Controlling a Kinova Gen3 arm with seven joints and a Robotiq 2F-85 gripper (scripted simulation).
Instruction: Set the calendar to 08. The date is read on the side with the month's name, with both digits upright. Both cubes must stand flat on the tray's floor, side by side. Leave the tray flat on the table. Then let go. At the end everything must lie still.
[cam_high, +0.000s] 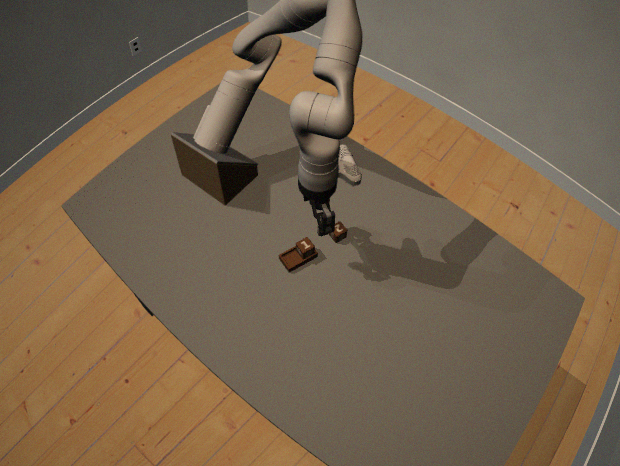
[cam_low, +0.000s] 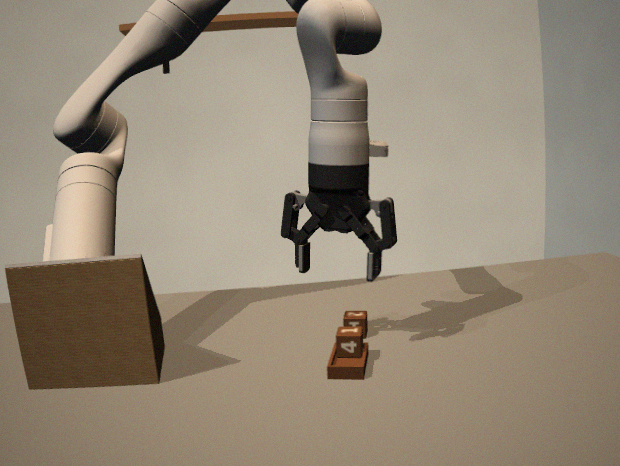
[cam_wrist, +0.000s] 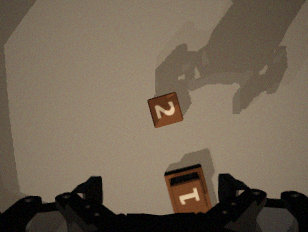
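Right now my hand is 10 mm short of the brown tray, 60 mm to the left of it and 100 mm above it. Round my hand: brown cube (30 mm ahead, 50 mm to the left, 90 mm below).
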